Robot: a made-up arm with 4 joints.
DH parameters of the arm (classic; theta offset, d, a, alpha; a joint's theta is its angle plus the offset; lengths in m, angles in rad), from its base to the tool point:
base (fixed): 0 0 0 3.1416
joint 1: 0 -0.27 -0.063 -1.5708
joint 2: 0 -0.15 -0.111 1.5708
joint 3: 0 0.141 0.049 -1.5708
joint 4: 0 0.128 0.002 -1.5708
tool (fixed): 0 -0.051 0 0
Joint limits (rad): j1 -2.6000..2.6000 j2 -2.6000..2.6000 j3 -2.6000..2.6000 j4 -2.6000..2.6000
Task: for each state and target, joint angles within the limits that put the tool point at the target. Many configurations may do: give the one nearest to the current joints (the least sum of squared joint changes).
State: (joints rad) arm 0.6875 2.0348 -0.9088 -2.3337
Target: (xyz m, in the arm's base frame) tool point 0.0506 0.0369 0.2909
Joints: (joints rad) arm 0.3084 2.0520 -0.5341 -2.6000
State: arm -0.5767 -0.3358 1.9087 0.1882
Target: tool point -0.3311 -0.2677 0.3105
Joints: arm -1.2273 -0.7978 2.5899 0.4147
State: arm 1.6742 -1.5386 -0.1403 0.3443
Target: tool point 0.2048 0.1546 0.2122
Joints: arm 2.1572 -1.3656 -0.6051 0.4033
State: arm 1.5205 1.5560 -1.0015 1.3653
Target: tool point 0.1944 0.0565 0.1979
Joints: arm 0.8958 0.7967 -1.1431 1.3390
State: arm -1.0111 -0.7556 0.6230 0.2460
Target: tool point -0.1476 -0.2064 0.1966
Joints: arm -0.9710 -0.7794 0.3320 0.4422
